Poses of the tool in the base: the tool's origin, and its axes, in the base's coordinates. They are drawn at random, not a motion.
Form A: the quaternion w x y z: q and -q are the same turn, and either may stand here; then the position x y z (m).
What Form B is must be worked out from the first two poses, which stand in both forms.
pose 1, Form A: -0.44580 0.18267 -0.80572 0.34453 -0.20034 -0.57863 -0.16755
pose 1, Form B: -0.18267 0.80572 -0.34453 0.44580 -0.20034 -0.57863 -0.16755
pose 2, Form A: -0.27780 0.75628 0.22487 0.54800 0.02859 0.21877 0.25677
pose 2, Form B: -0.75628 -0.22487 -0.54800 0.27780 0.02859 0.21877 0.25677
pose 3, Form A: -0.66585 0.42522 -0.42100 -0.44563 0.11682 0.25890 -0.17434
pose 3, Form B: -0.42522 0.42100 0.44563 0.66585 0.11682 0.25890 -0.17434
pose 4, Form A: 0.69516 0.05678 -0.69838 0.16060 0.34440 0.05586 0.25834
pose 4, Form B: 0.05678 -0.69838 0.16060 0.69516 0.34440 0.05586 0.25834
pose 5, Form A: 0.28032 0.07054 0.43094 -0.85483 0.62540 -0.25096 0.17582
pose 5, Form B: 0.07054 0.43094 -0.85483 0.28032 0.62540 -0.25096 0.17582
